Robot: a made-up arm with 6 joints.
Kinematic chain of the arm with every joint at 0, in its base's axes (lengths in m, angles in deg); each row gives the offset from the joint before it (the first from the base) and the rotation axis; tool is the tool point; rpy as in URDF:
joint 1: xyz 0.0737 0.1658 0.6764 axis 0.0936 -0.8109 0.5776
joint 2: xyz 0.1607 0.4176 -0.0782 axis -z
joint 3: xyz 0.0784 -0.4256 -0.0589 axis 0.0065 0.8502 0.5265
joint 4: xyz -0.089 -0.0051 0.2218 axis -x
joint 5: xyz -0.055 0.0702 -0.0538 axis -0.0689 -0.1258 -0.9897
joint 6: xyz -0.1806 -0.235 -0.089 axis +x
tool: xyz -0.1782 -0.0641 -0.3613 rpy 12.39 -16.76 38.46
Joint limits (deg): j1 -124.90..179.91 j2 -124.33..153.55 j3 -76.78..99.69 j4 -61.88..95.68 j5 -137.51..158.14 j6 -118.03..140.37
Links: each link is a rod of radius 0.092 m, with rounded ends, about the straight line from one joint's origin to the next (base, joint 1, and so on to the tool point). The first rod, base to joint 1, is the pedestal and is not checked.
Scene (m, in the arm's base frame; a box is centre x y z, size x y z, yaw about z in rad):
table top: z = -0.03
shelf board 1: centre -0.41 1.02 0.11 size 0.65 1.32 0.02 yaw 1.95
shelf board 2: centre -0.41 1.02 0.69 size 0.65 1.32 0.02 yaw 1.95
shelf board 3: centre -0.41 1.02 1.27 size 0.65 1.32 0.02 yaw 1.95
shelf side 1: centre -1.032 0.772 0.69 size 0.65 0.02 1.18 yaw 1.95
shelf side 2: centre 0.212 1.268 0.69 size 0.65 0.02 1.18 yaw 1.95
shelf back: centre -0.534 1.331 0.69 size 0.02 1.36 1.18 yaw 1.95
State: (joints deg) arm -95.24 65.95 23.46 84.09 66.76 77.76
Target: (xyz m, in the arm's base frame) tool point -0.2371 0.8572 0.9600
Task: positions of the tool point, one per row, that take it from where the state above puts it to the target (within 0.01 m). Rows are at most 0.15 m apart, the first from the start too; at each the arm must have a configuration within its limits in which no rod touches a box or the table.
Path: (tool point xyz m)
1: -0.1330 0.8210 0.9423
2: -0.2371 0.8572 0.9600

